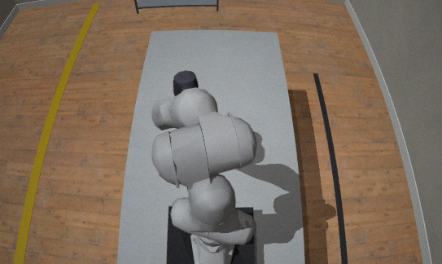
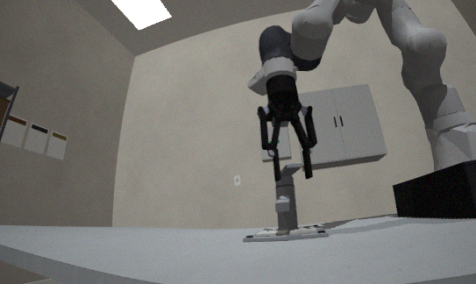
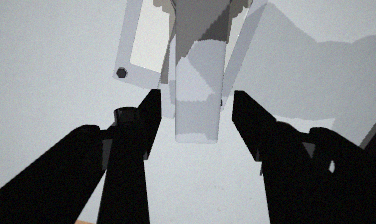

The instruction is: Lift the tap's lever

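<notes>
Now: the lever 10 mm ahead of my hand and 30 mm to the right of it. Round my hand: flat grey base plate 30 mm ahead, 80 mm to the right, 150 mm below; then grey tap 20 mm ahead, 60 mm to the right, 50 mm below.
</notes>
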